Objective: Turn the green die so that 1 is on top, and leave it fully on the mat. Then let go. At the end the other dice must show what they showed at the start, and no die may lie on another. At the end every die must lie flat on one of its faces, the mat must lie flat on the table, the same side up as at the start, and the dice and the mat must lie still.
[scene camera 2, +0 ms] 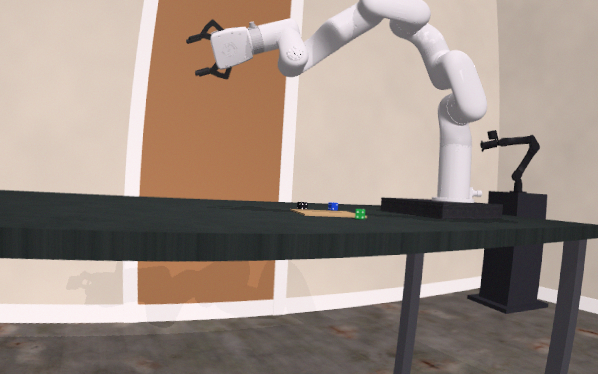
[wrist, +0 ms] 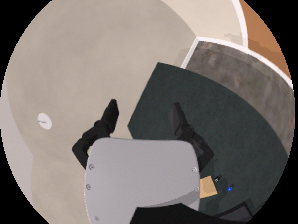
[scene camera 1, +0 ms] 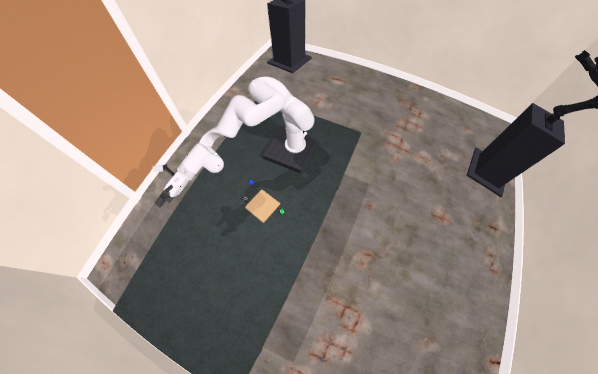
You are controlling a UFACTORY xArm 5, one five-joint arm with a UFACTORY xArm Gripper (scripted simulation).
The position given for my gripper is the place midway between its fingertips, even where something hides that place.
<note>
I see my gripper [scene camera 2: 190, 57].
My gripper shows as well in the wrist view [wrist: 144, 107].
</note>
